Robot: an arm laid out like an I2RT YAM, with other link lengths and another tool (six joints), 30 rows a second.
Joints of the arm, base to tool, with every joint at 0 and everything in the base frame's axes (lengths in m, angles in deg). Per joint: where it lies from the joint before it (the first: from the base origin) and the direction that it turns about. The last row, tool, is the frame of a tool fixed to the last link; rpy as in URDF.
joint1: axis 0 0 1 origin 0 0 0.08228
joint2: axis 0 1 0 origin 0.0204 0.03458 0.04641
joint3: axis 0 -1 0 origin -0.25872 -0.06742 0
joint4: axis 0 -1 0 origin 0.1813 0.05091 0.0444
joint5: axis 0 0 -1 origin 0.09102 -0.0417 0.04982
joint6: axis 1 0 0 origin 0.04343 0 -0.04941
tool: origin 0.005 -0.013 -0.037 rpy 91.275 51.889 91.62
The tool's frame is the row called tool.
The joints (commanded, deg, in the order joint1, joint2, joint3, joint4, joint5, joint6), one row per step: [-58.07, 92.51, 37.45, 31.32, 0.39, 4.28]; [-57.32, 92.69, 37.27, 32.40, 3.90, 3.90]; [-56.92, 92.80, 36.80, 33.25, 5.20, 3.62]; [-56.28, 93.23, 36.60, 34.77, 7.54, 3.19]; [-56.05, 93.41, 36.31, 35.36, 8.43, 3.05]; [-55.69, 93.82, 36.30, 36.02, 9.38, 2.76]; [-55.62, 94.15, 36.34, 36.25, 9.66, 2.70]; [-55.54, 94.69, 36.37, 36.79, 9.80, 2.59]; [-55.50, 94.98, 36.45, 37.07, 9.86, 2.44]
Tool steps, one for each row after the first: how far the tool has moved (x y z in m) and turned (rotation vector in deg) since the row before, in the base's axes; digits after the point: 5 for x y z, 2 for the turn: [0.00097, -0.00053, 0.00086, -1.53, 1.09, -2.32]; [0.00040, 0.00071, -0.00072, -0.62, 0.51, -0.69]; [0.00178, -0.00091, 0.00048, -1.41, 0.61, -1.36]; [0.00020, 0.00031, -0.00080, -0.34, 0.33, -0.54]; [0.00139, -0.00055, -0.00046, -0.51, 0.40, -0.42]; [0.00047, -0.00053, -0.00086, -0.03, 0.17, -0.17]; [0.00093, -0.00097, -0.00128, -0.10, 0.12, -0.01]; [0.00058, -0.00074, -0.00042, -0.13, 0.11, 0.04]
